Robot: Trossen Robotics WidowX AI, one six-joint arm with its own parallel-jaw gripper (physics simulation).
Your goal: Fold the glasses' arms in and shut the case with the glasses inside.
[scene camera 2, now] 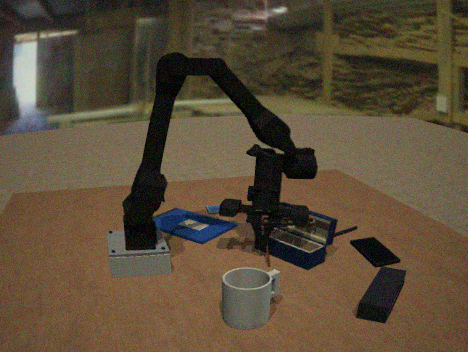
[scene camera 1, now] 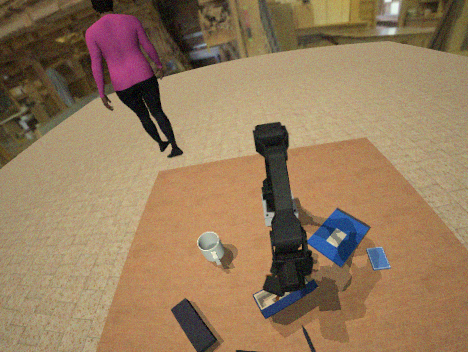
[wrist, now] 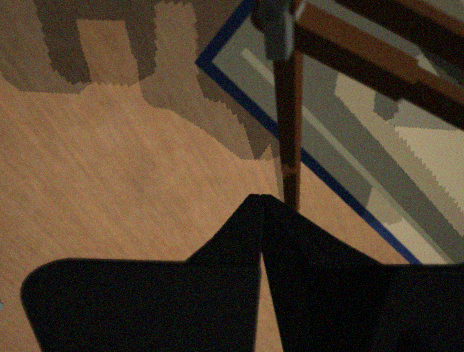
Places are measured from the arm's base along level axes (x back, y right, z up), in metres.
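Pixels of known places: gripper, between the fingertips: (scene camera 2: pixel 261 249) (wrist: pixel 259 205); arm's base, origin of its link: (scene camera 2: pixel 140 243).
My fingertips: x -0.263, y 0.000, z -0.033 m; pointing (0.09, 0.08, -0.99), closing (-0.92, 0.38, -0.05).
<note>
Ahead of a thing's pixels: the offset from my fingertips to its middle. "spot": to the spot under its first point.
The blue glasses case (scene camera 1: pixel 289 303) (scene camera 2: pixel 297 254) (wrist: pixel 341 186) stands open on the table, its lid @[spot: dz +0.052, dx -0.136, dy +0.061 m] (scene camera 2: pixel 330 230) raised along the far side. The brown glasses @[spot: dz +0.042, dx -0.031, dy -0.050 m] (wrist: pixel 357 52) lie in its pale interior. One of their arms (scene camera 2: pixel 268 252) (wrist: pixel 291 150) sticks out across the near rim and hangs outside the case; the other glasses parts are partly hidden by the gripper in scene camera 2. My gripper (scene camera 2: pixel 261 246) (wrist: pixel 259 205) is shut and empty, pointing down beside the case's near rim, close to the arm that sticks out. In scene camera 1 the fingertips are hidden under the robot.
A mug @[dz +0.025, dx +0.087, dy +0.235 m] (scene camera 1: pixel 212 250) (scene camera 2: pixel 246 306), a dark block @[dz -0.005, dx -0.166, dy +0.276 m] (scene camera 1: pixel 194 325) (scene camera 2: pixel 382 297), a blue square (scene camera 1: pixel 322 240) (scene camera 2: pixel 175 219) with a pale centre, a light blue card @[dz -0.020, dx +0.015, dy -0.337 m] (scene camera 1: pixel 378 258) (scene camera 2: pixel 212 209), a pen @[dz -0.018, dx -0.230, dy -0.068 m] (scene camera 1: pixel 308 339) (scene camera 2: pixel 346 231) and a black flat slab @[dz -0.018, dx -0.267, dy +0.067 m] (scene camera 2: pixel 375 251) lie around the case.
</note>
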